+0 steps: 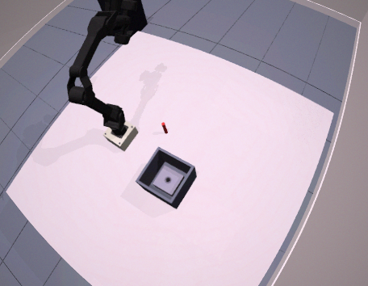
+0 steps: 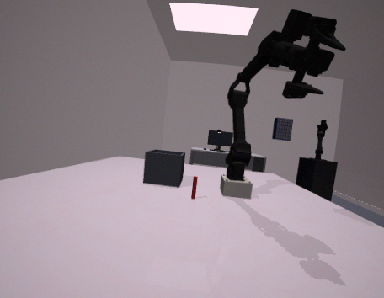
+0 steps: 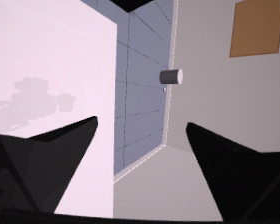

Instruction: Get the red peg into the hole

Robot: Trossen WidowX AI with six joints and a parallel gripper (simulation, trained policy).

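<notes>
Right now my gripper tip is 240 mm short of the red peg, 270 mm to the left of it and 340 mm above it. The rest, counted from my gripper tip: light grey plate (370 mm ahead, 470 mm to the right, 340 mm below).
</notes>
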